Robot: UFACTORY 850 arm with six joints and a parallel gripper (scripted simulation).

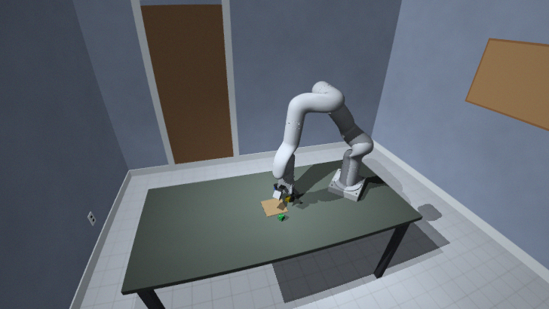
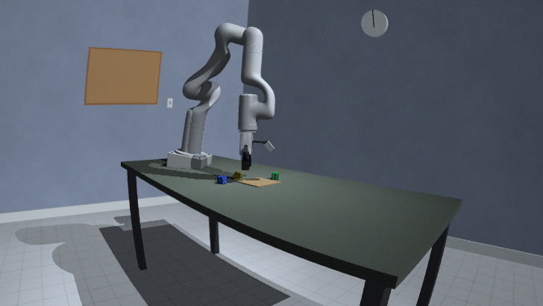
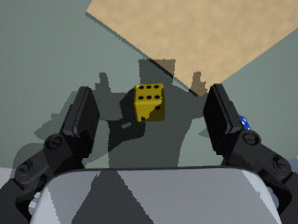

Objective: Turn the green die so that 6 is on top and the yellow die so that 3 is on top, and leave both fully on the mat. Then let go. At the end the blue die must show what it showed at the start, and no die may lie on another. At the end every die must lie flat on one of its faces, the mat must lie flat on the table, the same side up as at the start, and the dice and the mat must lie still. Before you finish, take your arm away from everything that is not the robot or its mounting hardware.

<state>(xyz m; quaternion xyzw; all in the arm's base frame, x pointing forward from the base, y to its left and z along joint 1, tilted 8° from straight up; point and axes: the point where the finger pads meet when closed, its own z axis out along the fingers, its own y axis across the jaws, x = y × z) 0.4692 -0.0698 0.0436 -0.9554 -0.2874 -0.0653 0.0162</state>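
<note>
The yellow die is 40 mm below my hand, 30 mm behind it and 20 mm to the right of it. Round my hand: green die 100 mm to the left, 90 mm ahead, 40 mm below; then tan mat 80 mm ahead, 60 mm below, 10 mm to the right; then blue die 140 mm to the right, 40 mm below, 10 mm behind.
</note>
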